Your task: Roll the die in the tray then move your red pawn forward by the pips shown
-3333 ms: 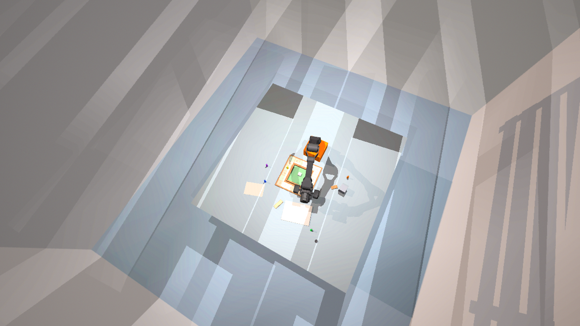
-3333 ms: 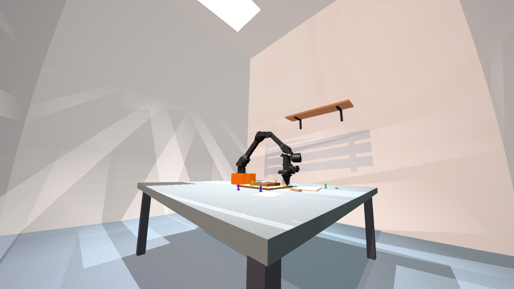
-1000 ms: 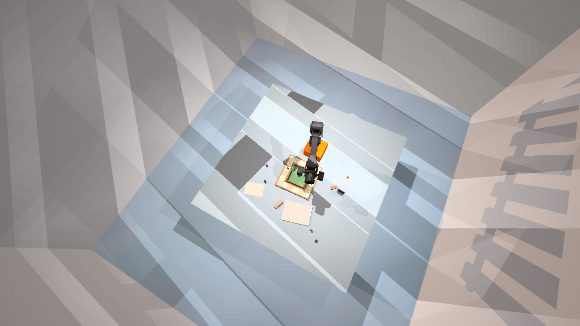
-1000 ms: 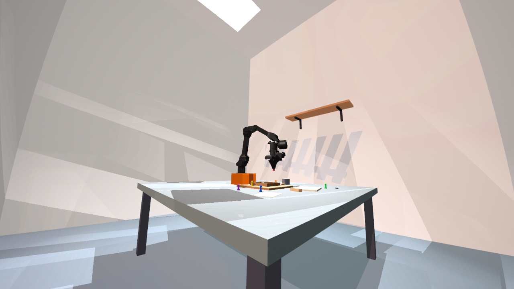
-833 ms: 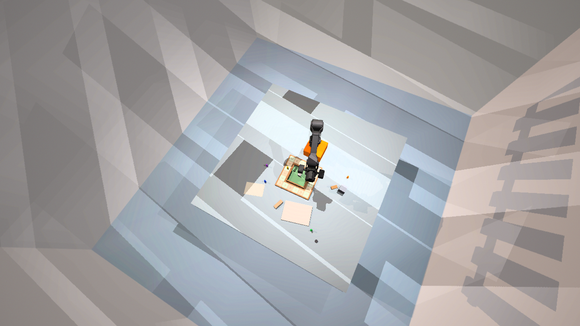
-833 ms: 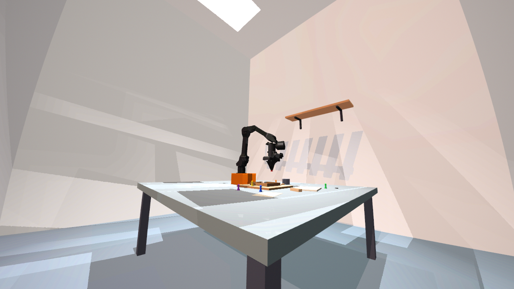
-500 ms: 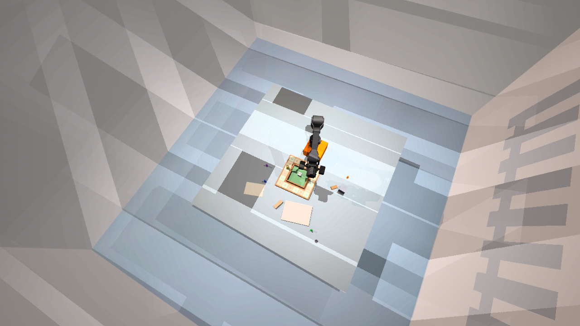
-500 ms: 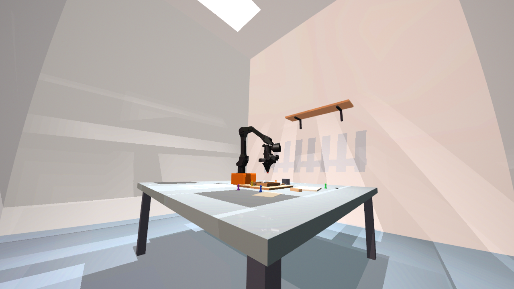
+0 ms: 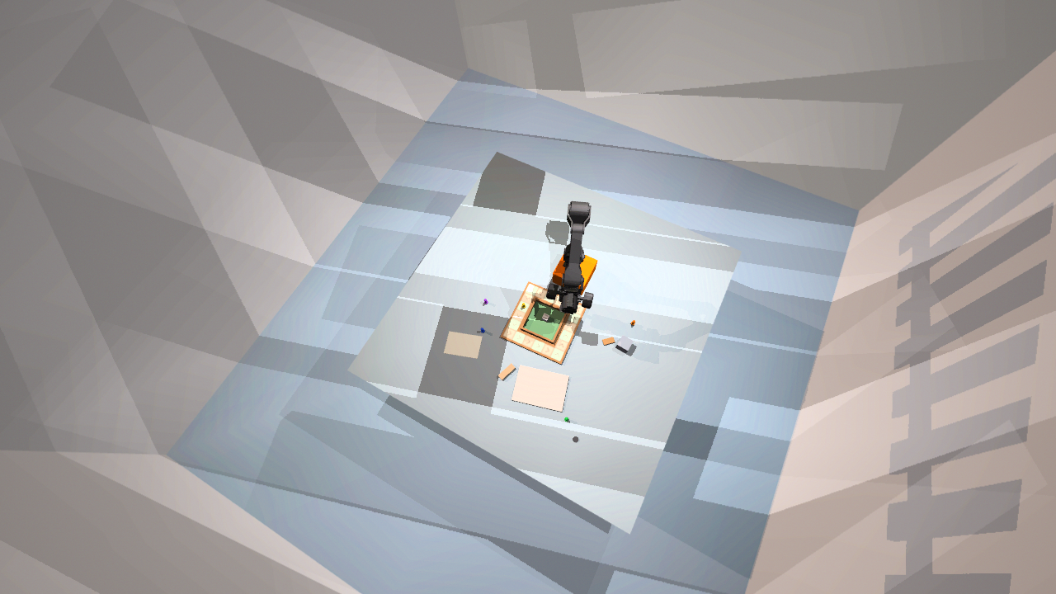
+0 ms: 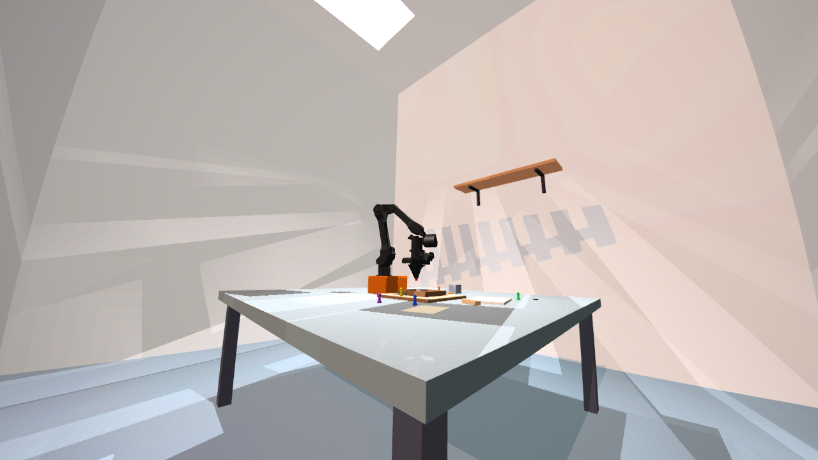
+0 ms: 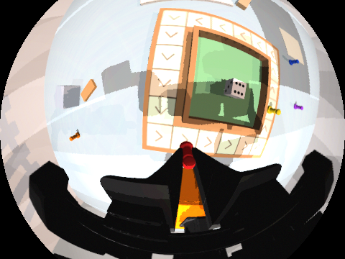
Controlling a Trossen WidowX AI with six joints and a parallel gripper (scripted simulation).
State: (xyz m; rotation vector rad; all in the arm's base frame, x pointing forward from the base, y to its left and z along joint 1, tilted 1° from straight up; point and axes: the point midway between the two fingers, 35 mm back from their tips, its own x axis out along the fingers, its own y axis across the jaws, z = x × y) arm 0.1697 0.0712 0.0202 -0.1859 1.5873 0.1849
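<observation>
The white die is 90 mm ahead of my gripper tip, 70 mm to the right of it and 50 mm below it. The rest, counted from my gripper tip: green tray: 100 mm ahead, 70 mm to the right, 70 mm below; then yellow pawn: 80 mm ahead, 180 mm to the right, 50 mm below; then red pawn: 10 mm above.
</observation>
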